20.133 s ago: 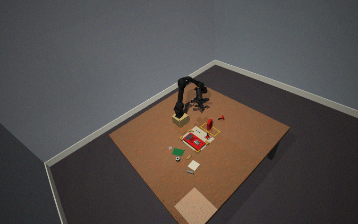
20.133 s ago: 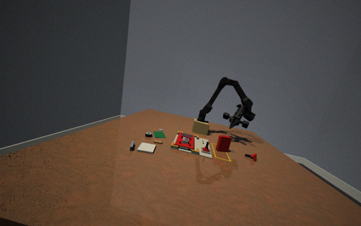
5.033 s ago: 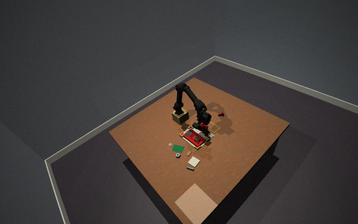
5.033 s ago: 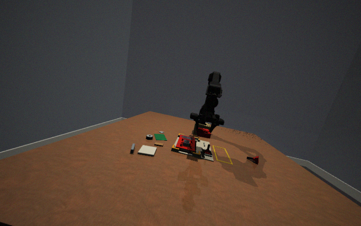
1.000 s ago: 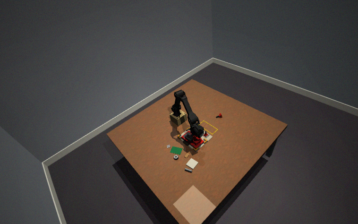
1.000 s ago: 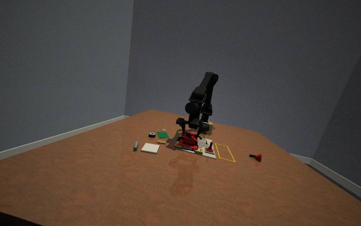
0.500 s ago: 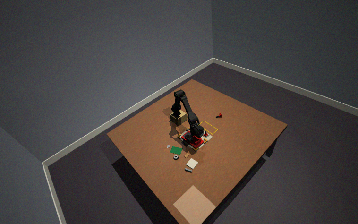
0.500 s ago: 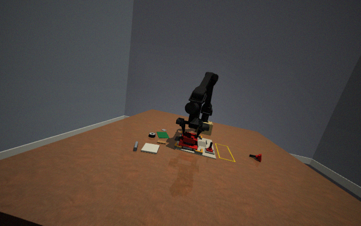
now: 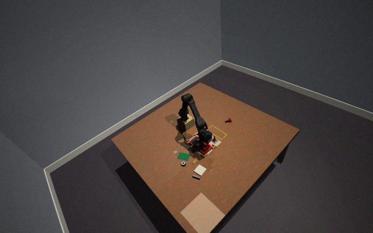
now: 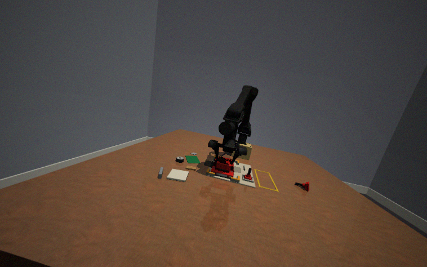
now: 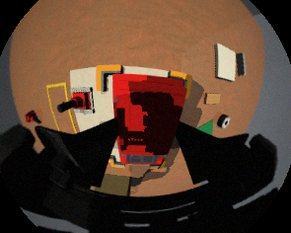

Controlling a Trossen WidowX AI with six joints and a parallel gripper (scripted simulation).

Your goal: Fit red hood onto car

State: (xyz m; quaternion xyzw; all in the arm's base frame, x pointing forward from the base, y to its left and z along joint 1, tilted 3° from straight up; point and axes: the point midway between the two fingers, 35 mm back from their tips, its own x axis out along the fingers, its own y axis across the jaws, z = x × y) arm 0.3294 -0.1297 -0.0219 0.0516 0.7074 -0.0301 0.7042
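Now: gripper tip 30 mm above the grey engine block. Also, from my gripper tip: red hood (10 mm above); then green board (170 mm to the right, 90 mm behind, 50 mm below); then white plate (190 mm to the right, 110 mm ahead, 40 mm below).
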